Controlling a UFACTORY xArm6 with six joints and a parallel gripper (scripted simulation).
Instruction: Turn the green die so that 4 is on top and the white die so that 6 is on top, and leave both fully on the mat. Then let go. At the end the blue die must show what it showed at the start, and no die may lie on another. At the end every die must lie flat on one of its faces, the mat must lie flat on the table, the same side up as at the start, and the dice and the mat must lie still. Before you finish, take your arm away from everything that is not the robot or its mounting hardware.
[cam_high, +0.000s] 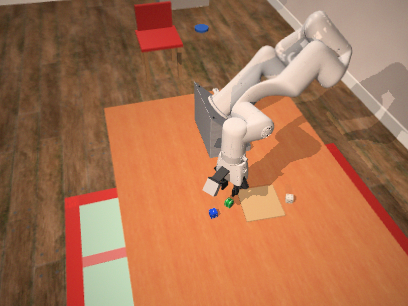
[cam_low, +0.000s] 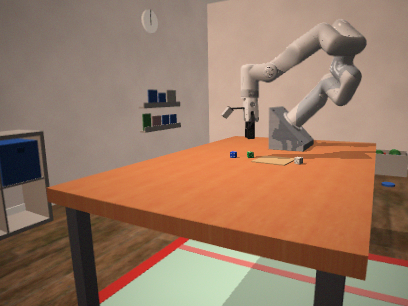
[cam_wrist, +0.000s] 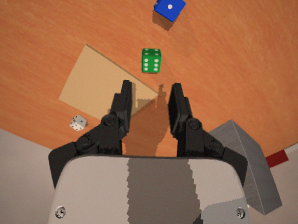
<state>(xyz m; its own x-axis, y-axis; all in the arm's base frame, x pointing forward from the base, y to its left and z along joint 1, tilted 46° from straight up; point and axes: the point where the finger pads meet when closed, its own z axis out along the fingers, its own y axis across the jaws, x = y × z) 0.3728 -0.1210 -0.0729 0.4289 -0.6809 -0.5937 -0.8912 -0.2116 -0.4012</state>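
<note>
My gripper is now 9 cm above the green die. Round my hand: tan mat: 11 cm to the left, 10 cm below, 4 cm ahead; then blue die: 9 cm below, 7 cm to the right, 2 cm ahead; then white die: 21 cm to the left, 9 cm below, 7 cm ahead.
</note>
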